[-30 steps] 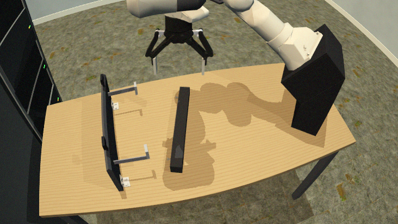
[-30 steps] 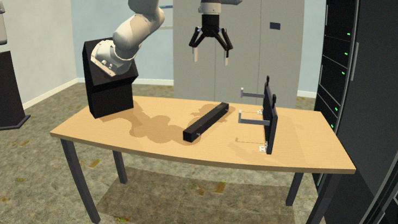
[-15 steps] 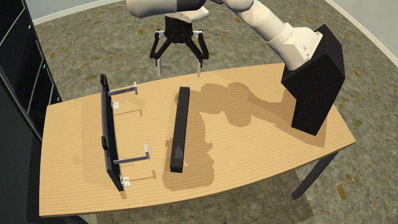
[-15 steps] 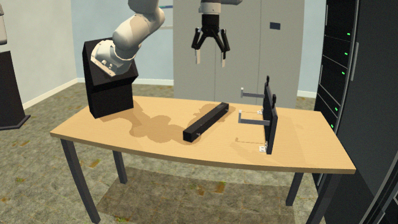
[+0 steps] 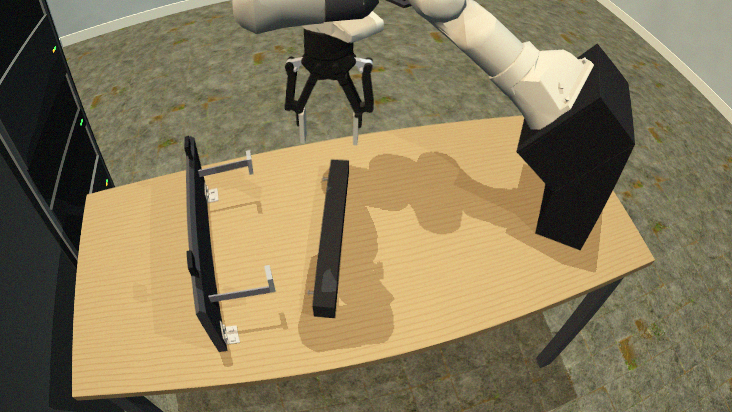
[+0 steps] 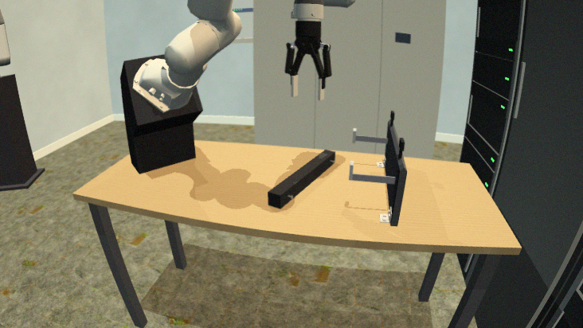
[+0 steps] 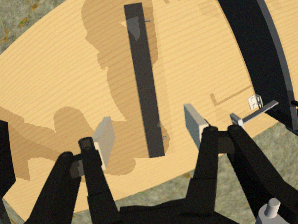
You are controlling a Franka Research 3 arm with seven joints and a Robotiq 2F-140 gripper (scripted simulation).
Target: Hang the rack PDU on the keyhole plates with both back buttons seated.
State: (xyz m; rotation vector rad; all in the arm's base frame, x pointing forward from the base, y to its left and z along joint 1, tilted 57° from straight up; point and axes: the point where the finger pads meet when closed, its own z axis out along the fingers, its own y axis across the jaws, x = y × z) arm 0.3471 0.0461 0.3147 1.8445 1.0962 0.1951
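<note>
Now: hand 10 mm short of the rack PDU, 10 mm to the left of it and 290 mm above it. Also, from my hand: dark upright panel 250 mm ahead, 120 mm to the right, 220 mm below.
</note>
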